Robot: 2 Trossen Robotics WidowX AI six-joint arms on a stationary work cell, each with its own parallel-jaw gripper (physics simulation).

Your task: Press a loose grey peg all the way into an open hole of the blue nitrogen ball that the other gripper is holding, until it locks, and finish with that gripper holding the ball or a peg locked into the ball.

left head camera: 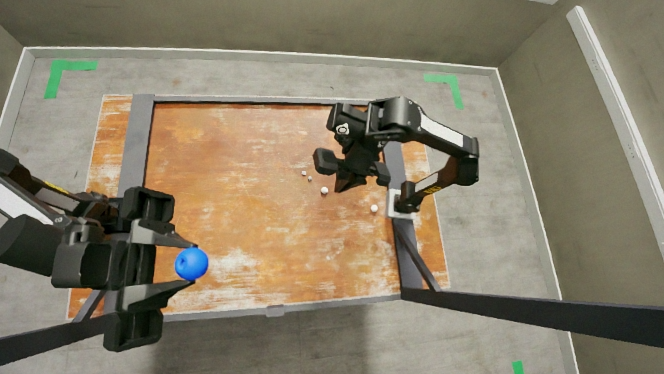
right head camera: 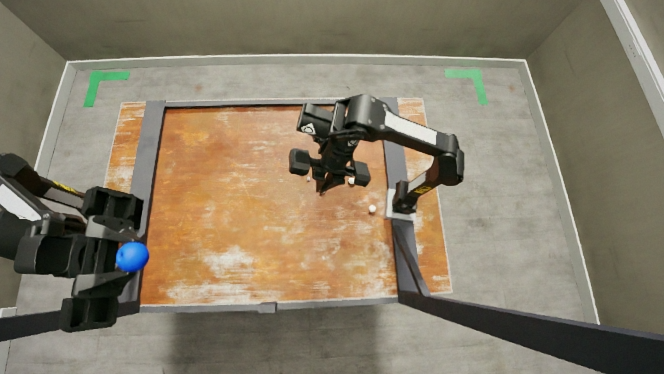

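Seen in the pictures: left gripper, fingertip midpoint: (left head camera: 194, 263) (right head camera: 134, 257); right gripper, fingertip midpoint: (left head camera: 336, 191) (right head camera: 318, 191); left arm's base, link origin: (left head camera: 106, 213); right arm's base, link origin: (left head camera: 402, 203) (right head camera: 401, 204).
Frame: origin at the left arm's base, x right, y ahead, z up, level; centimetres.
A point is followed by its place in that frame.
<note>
The blue nitrogen ball (left head camera: 191, 263) {x 18.5, y 41.7, z 55.5 cm} (right head camera: 132, 256) {x 18.5, y 42.1, z 55.3 cm} is held between the two fingertips of my left gripper (left head camera: 194, 264) {x 18.5, y 41.5, z 53.9 cm} (right head camera: 132, 257) {x 18.5, y 41.5, z 53.9 cm} at the lower left of both views. One hole shows on its left side. My right gripper (left head camera: 341, 189) {x 1.9, y 65.0, z 23.3 cm} (right head camera: 321, 191) {x 1.9, y 65.0, z 23.3 cm} is right of the middle of both views, well apart from the ball, its fingers close together and pointing down. It is shut on a grey peg; the peg itself is mostly hidden by the fingers and too small to make out.
White balls (left head camera: 324, 190) {x -6.7, y 66.8, z -5.3 cm} (left head camera: 374, 208) {x 0.4, y 84.4, z -5.8 cm} (right head camera: 372, 208) {x 0.3, y 84.3, z -5.7 cm} (right head camera: 351, 181) {x -9.8, y 77.5, z -5.5 cm} lie near the right gripper. Two tiny white pieces (left head camera: 303, 173) {x -13.5, y 59.8, z -6.2 cm} (left head camera: 310, 178) {x -11.6, y 62.2, z -6.2 cm} lie just left of it. Grey frame rails (left head camera: 136, 145) {x -24.6, y 3.4, z -5.3 cm} (right head camera: 150, 145) {x -25.8, y 4.3, z -5.2 cm} border the orange table top (left head camera: 225, 200) {x -4.8, y 33.2, z -7.2 cm} (right head camera: 225, 200) {x -4.6, y 32.9, z -7.2 cm}.
</note>
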